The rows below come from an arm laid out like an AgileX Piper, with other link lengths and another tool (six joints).
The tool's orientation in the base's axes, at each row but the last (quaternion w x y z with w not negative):
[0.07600 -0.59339 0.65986 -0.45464]
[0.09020 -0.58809 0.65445 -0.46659]
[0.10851 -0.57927 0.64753 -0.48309]
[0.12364 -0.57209 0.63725 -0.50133]
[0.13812 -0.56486 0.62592 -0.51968]
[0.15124 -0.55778 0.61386 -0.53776]
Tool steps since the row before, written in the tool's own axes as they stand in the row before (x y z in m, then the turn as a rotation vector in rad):
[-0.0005 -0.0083 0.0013 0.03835 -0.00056 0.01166]
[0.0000 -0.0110 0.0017 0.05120 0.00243 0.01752]
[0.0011 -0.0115 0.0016 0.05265 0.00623 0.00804]
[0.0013 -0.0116 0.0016 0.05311 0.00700 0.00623]
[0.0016 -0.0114 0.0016 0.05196 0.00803 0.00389]
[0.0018 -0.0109 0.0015 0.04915 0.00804 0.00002]
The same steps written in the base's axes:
[0.0069 0.0007 0.0048 -0.00304 -0.03856 0.01053]
[0.0087 0.0005 0.0070 -0.00493 -0.05287 0.01071]
[0.0082 -0.0002 0.0083 -0.01447 -0.04990 0.01329]
[0.0078 -0.0001 0.0088 -0.01640 -0.04951 0.01372]
[0.0071 -0.0001 0.0092 -0.01839 -0.04756 0.01340]
[0.0063 -0.0001 0.0092 -0.02050 -0.04328 0.01369]

